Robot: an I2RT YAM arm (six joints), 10 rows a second.
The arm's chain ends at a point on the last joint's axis. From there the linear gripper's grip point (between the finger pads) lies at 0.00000 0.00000 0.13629 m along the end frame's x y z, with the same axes.
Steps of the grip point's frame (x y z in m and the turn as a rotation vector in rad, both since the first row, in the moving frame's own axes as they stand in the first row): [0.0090 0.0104 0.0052 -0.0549 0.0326 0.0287]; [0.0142 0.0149 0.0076 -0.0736 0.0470 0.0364]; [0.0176 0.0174 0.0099 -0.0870 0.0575 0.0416]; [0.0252 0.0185 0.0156 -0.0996 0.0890 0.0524]
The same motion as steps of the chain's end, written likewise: [0.0047 0.0029 0.0055 -0.0549 0.0326 0.0287]; [0.0080 0.0048 0.0081 -0.0736 0.0470 0.0364]; [0.0100 0.0054 0.0106 -0.0870 0.0575 0.0416]; [0.0135 0.0047 0.0168 -0.0996 0.0890 0.0524]
